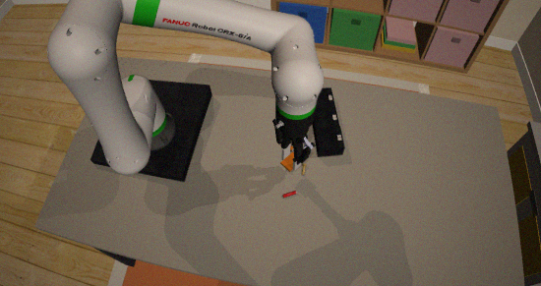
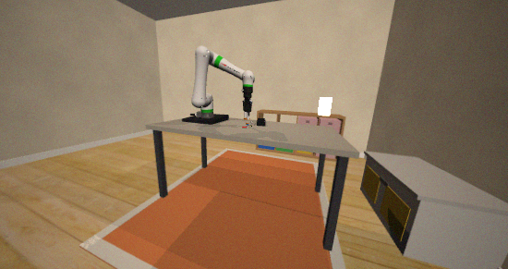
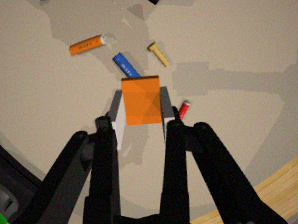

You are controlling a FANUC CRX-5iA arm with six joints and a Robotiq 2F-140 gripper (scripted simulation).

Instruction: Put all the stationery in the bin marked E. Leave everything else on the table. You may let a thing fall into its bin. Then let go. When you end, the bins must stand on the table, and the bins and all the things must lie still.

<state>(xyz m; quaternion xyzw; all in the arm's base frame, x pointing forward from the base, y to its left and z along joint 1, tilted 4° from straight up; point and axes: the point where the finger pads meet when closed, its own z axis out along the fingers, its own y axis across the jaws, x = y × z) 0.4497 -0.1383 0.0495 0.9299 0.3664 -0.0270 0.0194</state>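
Right now the long black bin is 13 cm ahead of my hand, 18 cm to the left of it and 8 cm below it. From my hand the other things lie so: blue cylinder 3 cm to the left, 9 cm below; then small yellow piece 4 cm ahead, 1 cm to the left, 9 cm below; then orange block 3 cm below.
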